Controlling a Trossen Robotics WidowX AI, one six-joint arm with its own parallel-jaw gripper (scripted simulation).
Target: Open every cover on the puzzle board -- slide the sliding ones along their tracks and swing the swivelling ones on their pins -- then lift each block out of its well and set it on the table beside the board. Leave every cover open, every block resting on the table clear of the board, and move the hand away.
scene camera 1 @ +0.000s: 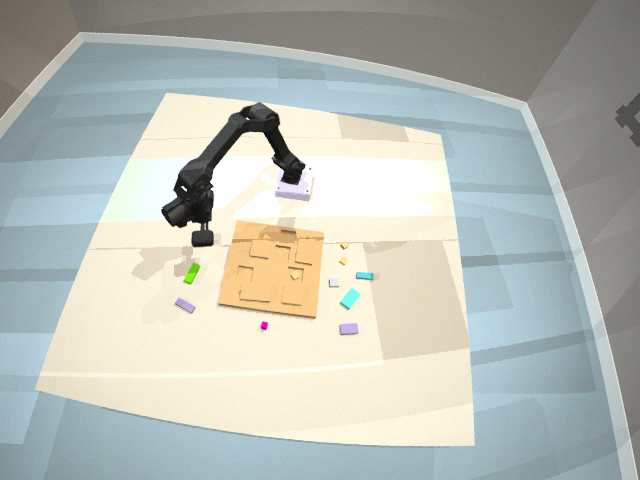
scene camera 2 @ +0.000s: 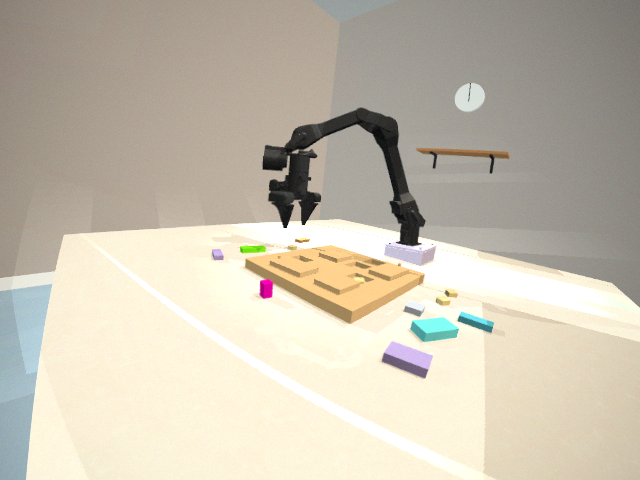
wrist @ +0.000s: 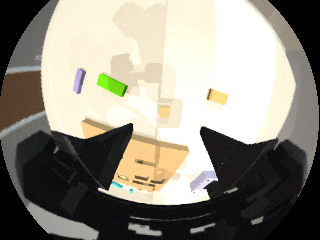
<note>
My gripper is open, with nothing in its grasp. I also see a tan puzzle board.
My gripper also shows in scene camera 1 and in the wrist view.
</note>
